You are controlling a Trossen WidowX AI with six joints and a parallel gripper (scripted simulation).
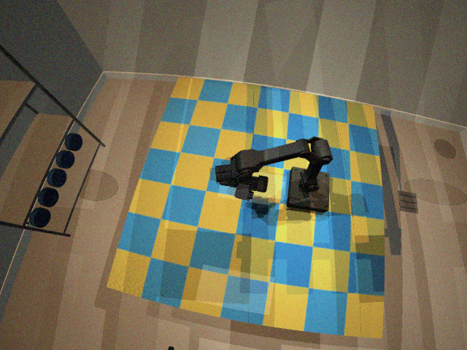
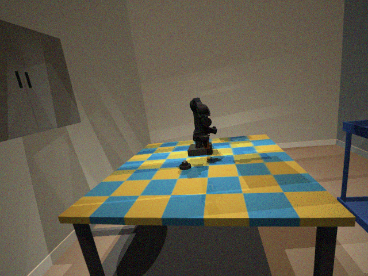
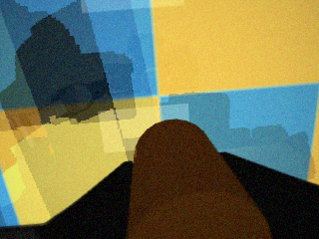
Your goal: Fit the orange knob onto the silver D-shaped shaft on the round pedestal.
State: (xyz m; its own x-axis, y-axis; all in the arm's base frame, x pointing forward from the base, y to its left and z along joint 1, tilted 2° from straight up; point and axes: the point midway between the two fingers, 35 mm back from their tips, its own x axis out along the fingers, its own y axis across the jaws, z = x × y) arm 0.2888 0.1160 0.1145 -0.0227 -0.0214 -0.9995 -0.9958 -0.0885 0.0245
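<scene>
Now: gripper tip 30 mm short of the dark round pedestal, 160 mm to the left of it and 110 mm above it. Also, from my gripper tip: orange knob (30 mm above).
</scene>
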